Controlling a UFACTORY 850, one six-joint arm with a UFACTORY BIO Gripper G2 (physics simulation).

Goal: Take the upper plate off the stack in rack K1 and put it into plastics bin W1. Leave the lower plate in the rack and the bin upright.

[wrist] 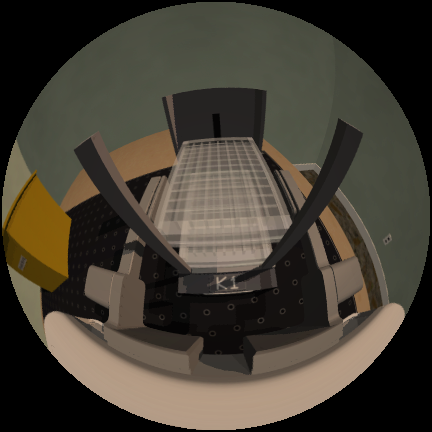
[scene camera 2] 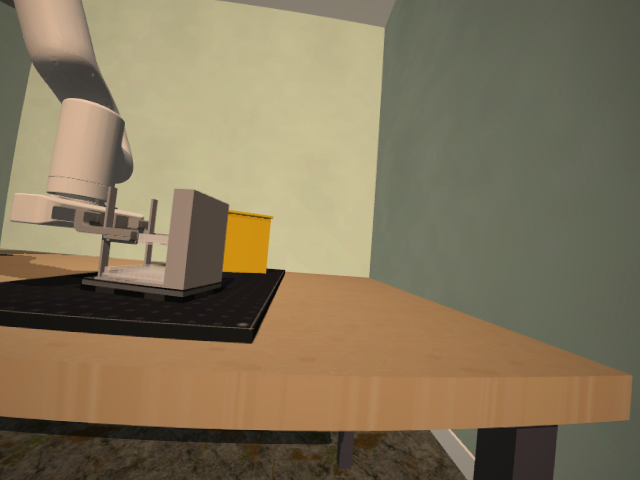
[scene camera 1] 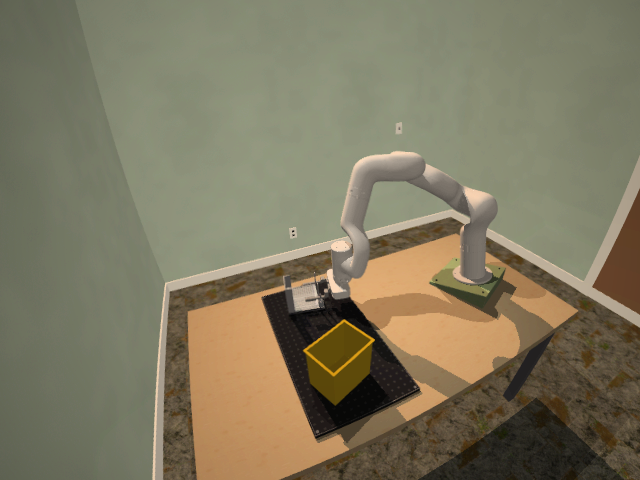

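The upper plate [scene camera 2: 156, 238] [wrist: 220, 165] is clear and gridded, and hangs level above the lower plate. My gripper [scene camera 1: 316, 292] [scene camera 2: 138, 231] [wrist: 222, 200] is shut on the upper plate, with one finger along each long side. The lower plate [scene camera 2: 135, 271] [wrist: 225, 257] lies at the bottom of rack K1 [scene camera 1: 287, 294] [scene camera 2: 206, 248] [wrist: 227, 283], with a clear gap under the held plate. The held plate is still between the rack's tall back panel and its two front posts. Bin W1 [scene camera 1: 338, 379] [scene camera 2: 247, 242] [wrist: 42, 227] is yellow, open at the top and upright.
The rack and bin stand on a black perforated board [scene camera 1: 294, 361] [scene camera 2: 232, 317] on the wooden table [scene camera 1: 232, 372] [scene camera 2: 361, 330]. The rack's slim posts [scene camera 2: 111, 206] [wrist: 120, 205] rise above the held plate. The arm's green base [scene camera 1: 442, 283] is at the table's far right.
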